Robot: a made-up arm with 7 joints.
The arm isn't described. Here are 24 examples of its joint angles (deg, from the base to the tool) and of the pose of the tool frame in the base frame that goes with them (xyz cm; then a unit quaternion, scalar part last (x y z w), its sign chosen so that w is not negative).
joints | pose
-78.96 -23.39 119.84 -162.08 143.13 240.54 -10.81 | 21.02 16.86 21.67 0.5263 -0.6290 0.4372 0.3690
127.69 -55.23 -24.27 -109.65 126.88 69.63 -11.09 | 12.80 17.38 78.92 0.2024 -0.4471 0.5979 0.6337
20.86 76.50 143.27 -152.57 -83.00 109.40 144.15 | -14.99 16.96 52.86 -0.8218 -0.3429 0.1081 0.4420
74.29 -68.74 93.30 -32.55 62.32 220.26 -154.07 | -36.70 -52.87 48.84 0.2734 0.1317 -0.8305 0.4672
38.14 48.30 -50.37 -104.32 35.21 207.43 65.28 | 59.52 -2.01 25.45 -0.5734 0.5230 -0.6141 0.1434
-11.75 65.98 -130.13 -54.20 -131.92 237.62 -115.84 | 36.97 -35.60 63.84 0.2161 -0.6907 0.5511 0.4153
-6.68 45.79 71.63 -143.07 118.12 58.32 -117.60 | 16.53 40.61 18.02 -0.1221 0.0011 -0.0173 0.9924
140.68 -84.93 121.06 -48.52 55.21 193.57 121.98 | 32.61 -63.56 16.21 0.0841 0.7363 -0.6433 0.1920
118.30 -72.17 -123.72 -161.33 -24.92 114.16 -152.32 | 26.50 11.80 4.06 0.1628 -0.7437 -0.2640 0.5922
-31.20 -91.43 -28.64 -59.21 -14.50 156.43 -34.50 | -64.34 18.84 55.00 -0.0358 -0.3034 0.7282 0.6136
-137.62 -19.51 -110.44 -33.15 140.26 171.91 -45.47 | 8.34 42.43 80.59 -0.2982 0.0687 0.2705 0.9128
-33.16 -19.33 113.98 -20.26 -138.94 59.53 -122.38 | -16.25 29.28 92.00 0.5874 0.3671 -0.0549 0.7191
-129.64 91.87 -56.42 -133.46 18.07 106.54 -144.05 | -37.55 18.24 -4.24 -0.5260 0.4658 -0.3459 0.6218
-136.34 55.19 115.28 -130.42 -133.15 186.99 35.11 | 26.01 -24.65 47.19 0.6525 0.3465 0.6287 0.2427
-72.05 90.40 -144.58 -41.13 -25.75 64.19 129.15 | 2.89 -70.98 50.66 -0.4983 0.0563 0.2345 0.8328
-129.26 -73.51 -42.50 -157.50 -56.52 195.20 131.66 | -18.15 9.79 51.23 -0.3697 -0.4831 0.7749 0.1717
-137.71 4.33 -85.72 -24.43 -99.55 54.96 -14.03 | -17.02 12.75 96.44 0.7138 0.4379 0.5408 0.0795
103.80 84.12 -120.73 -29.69 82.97 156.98 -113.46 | 0.37 71.15 45.83 -0.1711 0.6859 0.5500 0.4447
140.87 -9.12 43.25 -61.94 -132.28 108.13 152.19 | -37.52 -10.66 85.47 -0.3339 0.0324 -0.0095 0.9420
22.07 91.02 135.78 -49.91 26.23 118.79 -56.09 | 53.24 49.99 46.58 -0.0874 -0.2033 -0.0857 0.9714
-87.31 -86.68 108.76 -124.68 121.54 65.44 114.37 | 46.69 19.85 5.19 0.2718 -0.8735 -0.3969 0.0755
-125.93 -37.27 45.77 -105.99 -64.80 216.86 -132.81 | 27.15 -23.70 66.56 -0.0343 0.6552 -0.5531 0.5135
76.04 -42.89 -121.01 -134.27 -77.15 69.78 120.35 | 31.83 -33.53 11.56 0.4565 -0.6752 -0.1682 0.5545
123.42 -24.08 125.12 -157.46 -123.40 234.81 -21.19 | -7.92 -28.76 19.66 -0.9112 -0.2871 -0.2948 0.0190
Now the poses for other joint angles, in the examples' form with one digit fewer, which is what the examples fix.
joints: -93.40 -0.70 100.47 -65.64 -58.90 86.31 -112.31
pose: 46.4 6.1 79.8 0.533 0.678 -0.289 0.417
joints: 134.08 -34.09 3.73 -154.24 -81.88 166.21 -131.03
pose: -24.9 14.7 44.1 -0.859 0.125 0.307 0.389
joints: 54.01 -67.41 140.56 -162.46 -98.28 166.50 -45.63
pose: -17.1 1.4 -2.3 -0.849 0.066 -0.055 0.522
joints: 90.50 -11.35 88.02 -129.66 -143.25 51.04 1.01
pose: -49.7 0.4 37.8 0.020 0.149 0.968 0.202
